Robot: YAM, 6 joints.
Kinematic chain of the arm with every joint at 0, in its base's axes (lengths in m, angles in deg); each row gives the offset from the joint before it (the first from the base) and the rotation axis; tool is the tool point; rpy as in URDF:
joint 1: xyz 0 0 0.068 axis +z
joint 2: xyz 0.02 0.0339 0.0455 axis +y
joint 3: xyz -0.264 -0.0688 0 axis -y
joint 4: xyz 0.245 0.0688 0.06 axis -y
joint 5: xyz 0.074 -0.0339 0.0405 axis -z
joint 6: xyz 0.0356 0 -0.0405 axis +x
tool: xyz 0 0 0 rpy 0 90 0
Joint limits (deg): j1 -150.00..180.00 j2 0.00..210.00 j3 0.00..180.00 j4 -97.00..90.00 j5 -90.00..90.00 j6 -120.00..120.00
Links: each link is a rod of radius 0.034 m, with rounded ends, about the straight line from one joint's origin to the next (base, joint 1, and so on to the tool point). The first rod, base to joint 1, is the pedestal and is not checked.
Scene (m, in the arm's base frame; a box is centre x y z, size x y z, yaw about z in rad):
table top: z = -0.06
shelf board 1: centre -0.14 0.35 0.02 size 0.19 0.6 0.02 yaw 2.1
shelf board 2: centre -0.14 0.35 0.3 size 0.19 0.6 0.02 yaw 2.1
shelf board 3: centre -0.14 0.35 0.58 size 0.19 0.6 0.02 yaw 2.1
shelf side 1: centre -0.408 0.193 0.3 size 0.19 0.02 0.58 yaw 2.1
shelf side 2: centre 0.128 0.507 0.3 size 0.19 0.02 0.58 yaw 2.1
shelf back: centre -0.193 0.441 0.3 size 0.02 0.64 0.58 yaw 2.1
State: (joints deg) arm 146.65 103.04 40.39 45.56 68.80 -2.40
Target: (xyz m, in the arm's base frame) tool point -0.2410 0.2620 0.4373
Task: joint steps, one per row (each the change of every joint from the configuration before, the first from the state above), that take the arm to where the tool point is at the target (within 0.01 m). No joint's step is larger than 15 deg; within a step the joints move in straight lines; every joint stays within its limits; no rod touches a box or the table.
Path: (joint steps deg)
1: 9.07 -13.25 -13.70 1.08 3.75 0.00
2: 9.07 -13.25 -13.70 1.09 3.76 0.00
3: -4.16 -5.62 13.53 1.50 -2.15 0.00
4: -4.15 -5.61 13.54 1.51 -2.15 0.00
5: -4.16 -5.62 13.54 1.51 -2.15 0.00
6: -4.86 10.88 8.77 -0.89 -2.06 0.00
7: -4.85 10.89 8.77 -0.89 -2.07 0.00
8: -4.86 10.89 8.76 -0.89 -2.06 0.00

